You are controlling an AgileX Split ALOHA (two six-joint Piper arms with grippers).
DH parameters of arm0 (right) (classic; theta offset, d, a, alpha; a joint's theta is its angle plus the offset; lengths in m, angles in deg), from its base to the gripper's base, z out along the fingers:
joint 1: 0 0.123 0 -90
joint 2: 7.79 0 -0.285 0
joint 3: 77.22 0 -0.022 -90
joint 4: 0 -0.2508 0 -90
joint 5: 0 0 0.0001 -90
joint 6: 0 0.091 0 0
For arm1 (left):
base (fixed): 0 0 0 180
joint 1: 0 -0.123 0 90
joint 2: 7.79 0 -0.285 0
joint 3: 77.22 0 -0.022 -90
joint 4: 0 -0.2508 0 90
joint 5: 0 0 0.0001 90
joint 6: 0 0.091 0 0
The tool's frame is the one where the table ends.
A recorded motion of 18 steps. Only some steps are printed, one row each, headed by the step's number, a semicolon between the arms.
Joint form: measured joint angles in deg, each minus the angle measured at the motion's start. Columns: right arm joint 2, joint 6, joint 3, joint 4, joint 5, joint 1; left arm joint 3, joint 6, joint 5, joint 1, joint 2, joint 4.
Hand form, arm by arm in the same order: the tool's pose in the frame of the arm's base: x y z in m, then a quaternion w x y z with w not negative. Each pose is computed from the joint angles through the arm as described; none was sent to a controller.
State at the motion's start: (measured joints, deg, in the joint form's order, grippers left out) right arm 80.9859 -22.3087 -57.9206 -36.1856 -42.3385 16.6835; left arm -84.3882 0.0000 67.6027 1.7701 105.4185 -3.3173
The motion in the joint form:
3: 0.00 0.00 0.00 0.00 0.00 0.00; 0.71 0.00 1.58 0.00 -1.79 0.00
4: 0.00 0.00 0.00 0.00 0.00 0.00; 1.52 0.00 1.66 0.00 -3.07 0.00
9: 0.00 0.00 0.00 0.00 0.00 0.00; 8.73 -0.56 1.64 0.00 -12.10 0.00
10: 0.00 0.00 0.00 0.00 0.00 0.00; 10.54 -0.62 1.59 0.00 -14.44 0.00
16: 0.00 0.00 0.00 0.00 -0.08 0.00; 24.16 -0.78 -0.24 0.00 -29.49 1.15
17: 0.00 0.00 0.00 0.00 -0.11 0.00; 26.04 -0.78 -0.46 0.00 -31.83 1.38
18: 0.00 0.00 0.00 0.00 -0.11 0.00; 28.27 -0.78 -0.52 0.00 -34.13 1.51
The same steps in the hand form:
3: 0.2652 0.1173 0.2831 0.25521 -0.14785 0.92260 0.24862; 0.3613 -0.0062 0.2544 0.05149 0.02431 0.99802 0.02675
4: 0.2652 0.1173 0.2831 0.25521 -0.14785 0.92260 0.24862; 0.3563 -0.0061 0.2588 0.05489 0.02417 0.99784 0.02674
9: 0.2652 0.1173 0.2831 0.25521 -0.14785 0.92260 0.24862; 0.3172 -0.0049 0.2791 0.07103 0.01885 0.99695 0.02628
10: 0.2652 0.1173 0.2831 0.25521 -0.14785 0.92260 0.24862; 0.3069 -0.0046 0.2836 0.07609 0.01821 0.99659 0.02618
16: 0.2650 0.1173 0.2831 0.25458 -0.14807 0.92270 0.24877; 0.2380 -0.0042 0.2923 0.10425 0.01402 0.99433 0.01580
17: 0.2650 0.1173 0.2830 0.25434 -0.14816 0.92274 0.24882; 0.2277 -0.0042 0.2930 0.11011 0.01340 0.99373 0.01376
18: 0.2650 0.1173 0.2830 0.25434 -0.14816 0.92274 0.24882; 0.2167 -0.0041 0.2914 0.11122 0.01308 0.99363 0.01265

